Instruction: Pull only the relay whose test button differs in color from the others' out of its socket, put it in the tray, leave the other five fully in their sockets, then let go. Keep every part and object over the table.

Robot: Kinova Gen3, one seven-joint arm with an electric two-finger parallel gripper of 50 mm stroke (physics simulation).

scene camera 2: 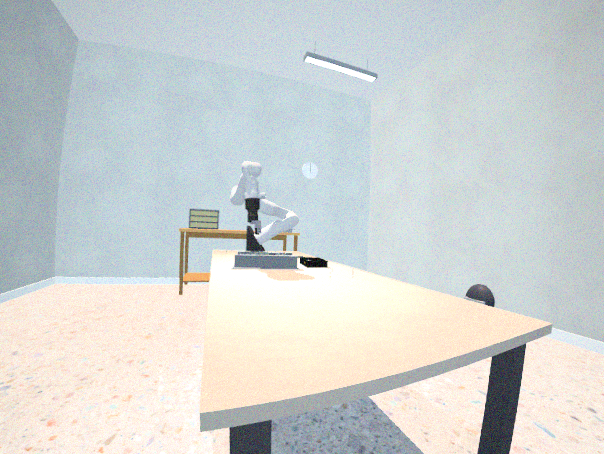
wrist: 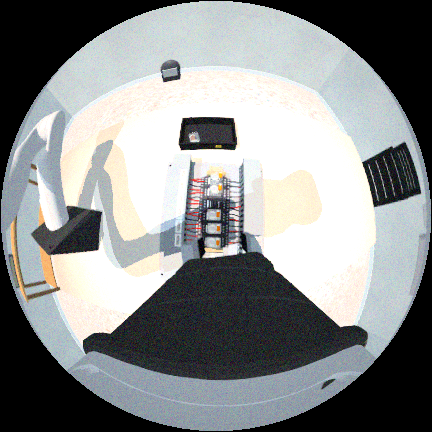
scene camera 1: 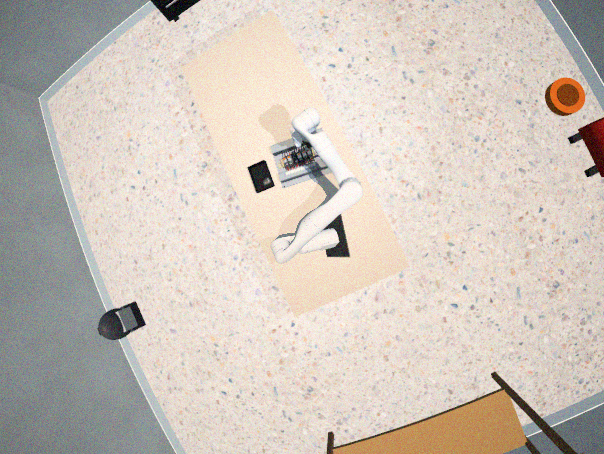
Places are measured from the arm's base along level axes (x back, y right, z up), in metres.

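Where they show: gripper, fingertip midpoint: (scene camera 2: 258,234) (wrist: 222,242) (scene camera 1: 304,145); arm's base, origin of the base link: (scene camera 2: 257,239) (wrist: 58,222) (scene camera 1: 333,236).
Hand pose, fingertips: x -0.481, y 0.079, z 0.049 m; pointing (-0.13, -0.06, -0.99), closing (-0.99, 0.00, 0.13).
Each offset is from my fingertips to the top centre of the thing. Level surfaces: height alone.
The tray {dx -0.014, dy -0.306, dz -0.127 m} (scene camera 1: 256,171) (scene camera 2: 314,262) (wrist: 220,131) is black and stands beside the grey panel box {dx -0.082, dy -0.029, dz -0.099 m} (scene camera 1: 295,181) (scene camera 2: 265,261) (wrist: 254,210). A relay {dx +0.028, dy -0.288, dz -0.138 m} (scene camera 1: 266,181) (wrist: 194,136) with a clear housing lies in the tray, near its left end in the wrist view; its button colour cannot be made out. Several relays with orange buttons, such as one relay {dx +0.000, dy -0.051, dz -0.091 m} (wrist: 214,215), stand in the socket row. A dark empty socket {dx -0.003, dy -0.065, dz -0.130 m} (wrist: 215,203) shows between them. Whether each is fully seated cannot be told. My gripper (scene camera 2: 255,228) (wrist: 222,242) is open and empty, above the end of the row away from the tray.
Red and black wires run along both sides of the sockets, between slotted ducts. The arm's black base (scene camera 1: 342,242) (wrist: 75,230) stands on the table {dz -0.162 m} (scene camera 1: 350,270) (scene camera 2: 350,320). The table's edges lie beyond the tray and the box.
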